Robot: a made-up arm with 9 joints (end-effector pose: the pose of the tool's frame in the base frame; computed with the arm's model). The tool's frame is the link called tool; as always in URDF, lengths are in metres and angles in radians.
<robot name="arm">
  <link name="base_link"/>
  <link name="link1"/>
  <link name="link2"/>
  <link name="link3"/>
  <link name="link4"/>
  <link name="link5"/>
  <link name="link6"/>
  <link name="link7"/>
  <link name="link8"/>
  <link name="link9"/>
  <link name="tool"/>
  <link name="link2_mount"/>
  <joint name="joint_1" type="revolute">
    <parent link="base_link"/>
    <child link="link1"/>
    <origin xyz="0 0 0.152"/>
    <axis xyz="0 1 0"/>
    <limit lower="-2.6" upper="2.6" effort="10" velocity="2.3"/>
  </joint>
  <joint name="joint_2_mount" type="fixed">
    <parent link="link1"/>
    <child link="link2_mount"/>
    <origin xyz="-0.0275 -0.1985 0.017"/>
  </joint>
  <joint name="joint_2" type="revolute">
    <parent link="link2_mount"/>
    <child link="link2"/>
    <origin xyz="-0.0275 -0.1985 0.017"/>
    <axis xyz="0 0 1"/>
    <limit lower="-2.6" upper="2.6" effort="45" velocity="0.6"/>
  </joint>
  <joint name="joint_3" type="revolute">
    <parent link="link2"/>
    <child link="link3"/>
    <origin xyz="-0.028 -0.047 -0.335"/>
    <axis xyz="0 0 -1"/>
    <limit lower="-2.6" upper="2.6" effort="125" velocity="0.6"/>
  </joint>
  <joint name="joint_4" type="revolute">
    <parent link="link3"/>
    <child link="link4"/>
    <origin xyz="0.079 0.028 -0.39"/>
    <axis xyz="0 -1 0"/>
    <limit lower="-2.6" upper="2.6" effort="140" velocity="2.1"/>
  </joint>
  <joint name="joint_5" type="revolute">
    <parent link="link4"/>
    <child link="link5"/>
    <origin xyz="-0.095 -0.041 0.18"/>
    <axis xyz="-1 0 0"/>
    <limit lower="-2.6" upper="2.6" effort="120" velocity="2"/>
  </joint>
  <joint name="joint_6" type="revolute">
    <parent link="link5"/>
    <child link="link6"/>
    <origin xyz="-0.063 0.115 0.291"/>
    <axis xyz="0 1 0"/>
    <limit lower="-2.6" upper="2.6" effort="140" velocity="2.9"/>
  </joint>
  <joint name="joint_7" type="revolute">
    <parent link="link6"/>
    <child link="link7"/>
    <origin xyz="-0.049 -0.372 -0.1"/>
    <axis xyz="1 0 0"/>
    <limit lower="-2.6" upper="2.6" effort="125" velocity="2.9"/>
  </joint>
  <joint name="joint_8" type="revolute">
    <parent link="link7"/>
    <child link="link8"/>
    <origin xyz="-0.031 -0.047 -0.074"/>
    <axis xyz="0 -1 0"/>
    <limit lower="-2.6" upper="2.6" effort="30" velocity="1.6"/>
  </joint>
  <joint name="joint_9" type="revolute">
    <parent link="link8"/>
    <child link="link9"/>
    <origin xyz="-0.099 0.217 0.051"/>
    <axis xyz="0 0 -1"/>
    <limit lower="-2.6" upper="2.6" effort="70" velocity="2.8"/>
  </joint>
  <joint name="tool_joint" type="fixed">
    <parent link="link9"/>
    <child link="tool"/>
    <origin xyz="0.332 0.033 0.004"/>
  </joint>
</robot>
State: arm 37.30 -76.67 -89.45 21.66 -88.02 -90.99 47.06 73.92 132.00
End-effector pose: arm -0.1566 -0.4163 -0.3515 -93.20 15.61 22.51
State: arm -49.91 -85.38 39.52 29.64 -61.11 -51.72 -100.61 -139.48 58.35
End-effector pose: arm 0.4403 -0.0606 -0.7087 -150.16 9.14 57.81
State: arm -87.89 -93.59 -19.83 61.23 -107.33 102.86 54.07 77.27 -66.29
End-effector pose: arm 0.4940 -0.4853 -0.3292 -131.77 -17.51 -173.15
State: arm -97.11 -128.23 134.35 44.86 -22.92 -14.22 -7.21 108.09 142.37
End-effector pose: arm 0.8124 -0.1677 0.4308 91.17 -19.56 74.35
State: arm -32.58 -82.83 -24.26 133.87 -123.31 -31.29 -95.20 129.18 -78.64
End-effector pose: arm 0.5851 -0.2038 -0.1726 74.33 -3.86 74.24
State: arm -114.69 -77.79 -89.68 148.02 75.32 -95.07 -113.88 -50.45 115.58
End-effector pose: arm 0.9524 -0.2933 0.4849 118.79 -49.55 176.03
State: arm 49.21 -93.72 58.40 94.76 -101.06 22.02 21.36 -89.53 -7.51
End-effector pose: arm -0.7533 -0.2432 -0.5040 -31.99 63.61 -50.67
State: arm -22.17 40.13 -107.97 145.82 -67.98 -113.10 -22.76 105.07 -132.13
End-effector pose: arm 0.8362 -0.2742 -0.2628 54.02 -17.42 -14.57
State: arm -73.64 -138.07 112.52 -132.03 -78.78 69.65 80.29 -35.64 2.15
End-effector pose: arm 0.7381 -0.0611 -0.0156 62.18 80.71 -47.30
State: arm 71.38 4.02 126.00 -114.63 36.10 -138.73 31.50 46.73 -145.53
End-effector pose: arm -0.9550 -0.7194 -0.2195 -8.79 65.14 84.18
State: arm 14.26 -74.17 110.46 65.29 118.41 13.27 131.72 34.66 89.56
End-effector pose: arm -0.1091 -0.5743 -0.7847 123.35 12.99 97.40
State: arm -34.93 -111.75 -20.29 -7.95 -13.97 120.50 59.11 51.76 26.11
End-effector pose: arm -0.2320 -0.3218 -0.3834 -109.46 63.07 117.66
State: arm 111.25 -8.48 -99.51 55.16 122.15 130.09 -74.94 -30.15 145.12
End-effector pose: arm -0.3804 -0.3187 0.9769 -135.72 14.28 53.04
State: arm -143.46 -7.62 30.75 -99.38 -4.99 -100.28 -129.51 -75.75 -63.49
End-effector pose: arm 0.6987 -1.2716 0.9091 52.19 -0.07 -47.86
